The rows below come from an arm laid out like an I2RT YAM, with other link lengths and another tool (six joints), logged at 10 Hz.
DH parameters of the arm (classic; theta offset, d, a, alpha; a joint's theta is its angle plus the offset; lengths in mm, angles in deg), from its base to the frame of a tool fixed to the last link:
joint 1: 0 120.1 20.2 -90
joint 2: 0 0 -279.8 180
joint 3: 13.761 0 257.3 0
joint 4: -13.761 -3 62.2 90
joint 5: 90 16.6 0 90
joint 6: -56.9 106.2 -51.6 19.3
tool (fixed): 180 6.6 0 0
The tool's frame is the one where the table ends.
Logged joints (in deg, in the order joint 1, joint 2, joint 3, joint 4, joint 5, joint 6), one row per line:
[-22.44, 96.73, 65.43, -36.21, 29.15, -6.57]
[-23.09, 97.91, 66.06, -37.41, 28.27, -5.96]
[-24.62, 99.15, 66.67, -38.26, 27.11, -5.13]
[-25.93, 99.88, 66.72, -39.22, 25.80, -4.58]
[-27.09, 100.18, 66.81, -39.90, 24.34, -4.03]
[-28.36, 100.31, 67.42, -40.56, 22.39, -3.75]
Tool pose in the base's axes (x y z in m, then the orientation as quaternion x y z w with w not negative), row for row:
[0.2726, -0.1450, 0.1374, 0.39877, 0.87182, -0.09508, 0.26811]
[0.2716, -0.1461, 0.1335, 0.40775, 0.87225, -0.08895, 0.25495]
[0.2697, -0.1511, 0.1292, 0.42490, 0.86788, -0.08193, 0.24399]
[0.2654, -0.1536, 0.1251, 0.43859, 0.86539, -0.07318, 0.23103]
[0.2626, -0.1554, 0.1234, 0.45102, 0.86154, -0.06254, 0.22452]
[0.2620, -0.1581, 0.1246, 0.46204, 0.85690, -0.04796, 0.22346]
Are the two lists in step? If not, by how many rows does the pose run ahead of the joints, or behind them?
They are in step.
